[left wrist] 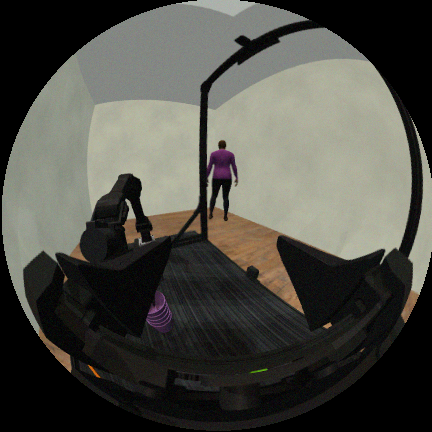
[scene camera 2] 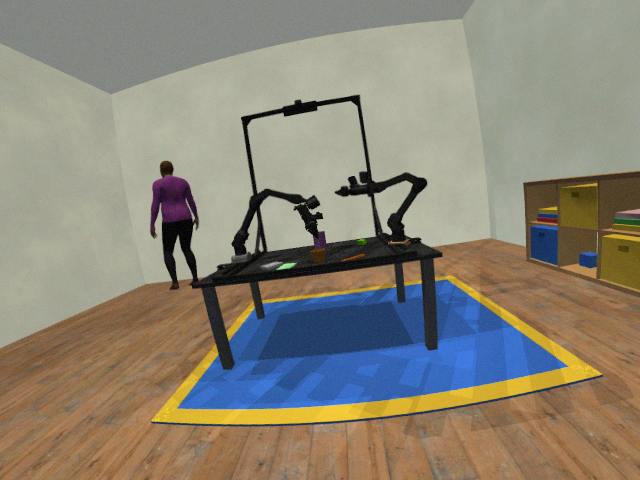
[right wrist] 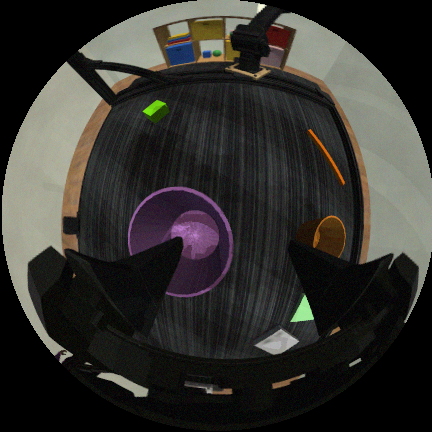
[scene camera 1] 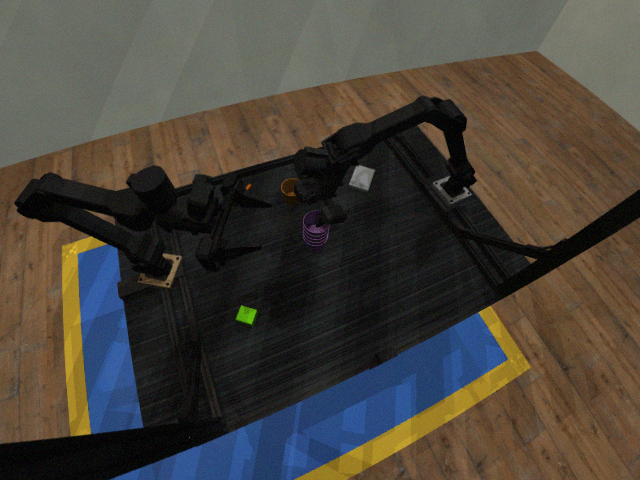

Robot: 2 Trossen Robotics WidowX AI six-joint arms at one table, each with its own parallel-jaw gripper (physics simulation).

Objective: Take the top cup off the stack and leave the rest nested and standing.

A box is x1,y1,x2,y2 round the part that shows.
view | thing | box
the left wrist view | my left gripper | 23,235,411,429
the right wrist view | my right gripper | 27,236,417,429
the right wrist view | orange cup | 295,215,344,256
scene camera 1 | my left gripper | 179,173,272,271
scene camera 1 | my right gripper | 294,174,346,227
